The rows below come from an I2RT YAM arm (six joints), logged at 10 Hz.
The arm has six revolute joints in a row. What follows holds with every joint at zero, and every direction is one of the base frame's.
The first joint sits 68 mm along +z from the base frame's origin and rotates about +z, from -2.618 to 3.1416 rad.
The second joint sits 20 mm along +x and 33.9 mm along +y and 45.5 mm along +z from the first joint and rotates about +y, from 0 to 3.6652 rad.
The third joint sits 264 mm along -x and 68.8 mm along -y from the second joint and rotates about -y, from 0 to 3.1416 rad.
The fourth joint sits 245 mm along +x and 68.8 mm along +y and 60 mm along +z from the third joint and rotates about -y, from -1.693 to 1.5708 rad.
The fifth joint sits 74 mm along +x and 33.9 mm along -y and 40.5 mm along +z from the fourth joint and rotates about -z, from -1.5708 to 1.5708 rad.
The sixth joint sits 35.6 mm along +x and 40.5 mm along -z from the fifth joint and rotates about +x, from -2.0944 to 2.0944 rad.
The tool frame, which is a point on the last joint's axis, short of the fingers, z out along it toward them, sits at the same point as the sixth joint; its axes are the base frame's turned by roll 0, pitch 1.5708 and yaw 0 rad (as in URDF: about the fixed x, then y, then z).
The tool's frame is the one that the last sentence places.
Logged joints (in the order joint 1, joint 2, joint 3, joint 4, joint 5, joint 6), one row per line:
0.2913 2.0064 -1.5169 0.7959 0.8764 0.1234
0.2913 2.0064 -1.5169 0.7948 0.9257 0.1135
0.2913 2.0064 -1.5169 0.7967 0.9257 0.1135
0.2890 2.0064 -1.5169 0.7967 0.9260 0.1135
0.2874 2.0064 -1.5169 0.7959 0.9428 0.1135
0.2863 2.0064 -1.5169 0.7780 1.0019 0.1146
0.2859 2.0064 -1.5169 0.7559 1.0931 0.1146
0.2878 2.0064 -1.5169 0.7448 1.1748 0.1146
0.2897 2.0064 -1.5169 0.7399 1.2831 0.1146
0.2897 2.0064 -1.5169 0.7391 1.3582 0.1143
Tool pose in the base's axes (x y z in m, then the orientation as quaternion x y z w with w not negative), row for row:
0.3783 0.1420 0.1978 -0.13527 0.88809 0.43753 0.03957
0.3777 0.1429 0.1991 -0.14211 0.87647 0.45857 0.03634
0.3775 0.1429 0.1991 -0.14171 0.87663 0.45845 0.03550
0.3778 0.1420 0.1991 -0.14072 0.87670 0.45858 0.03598
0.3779 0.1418 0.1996 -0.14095 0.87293 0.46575 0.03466
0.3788 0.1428 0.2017 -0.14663 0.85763 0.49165 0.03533
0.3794 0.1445 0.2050 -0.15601 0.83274 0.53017 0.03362
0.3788 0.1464 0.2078 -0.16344 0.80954 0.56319 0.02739
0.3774 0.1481 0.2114 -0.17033 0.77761 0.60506 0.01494
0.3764 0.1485 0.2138 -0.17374 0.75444 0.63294 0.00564
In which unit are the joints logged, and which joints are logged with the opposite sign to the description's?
The joints are logged in radians. Opposite sign: joint 3, joint 4, joint 5.
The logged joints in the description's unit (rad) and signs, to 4 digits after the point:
0.2913 2.0064 1.5169 -0.7959 -0.8764 0.1234
0.2913 2.0064 1.5169 -0.7948 -0.9257 0.1135
0.2913 2.0064 1.5169 -0.7967 -0.9257 0.1135
0.2890 2.0064 1.5169 -0.7967 -0.9260 0.1135
0.2874 2.0064 1.5169 -0.7959 -0.9428 0.1135
0.2863 2.0064 1.5169 -0.7780 -1.0019 0.1146
0.2859 2.0064 1.5169 -0.7559 -1.0931 0.1146
0.2878 2.0064 1.5169 -0.7448 -1.1748 0.1146
0.2897 2.0064 1.5169 -0.7399 -1.2831 0.1146
0.2897 2.0064 1.5169 -0.7391 -1.3582 0.1143

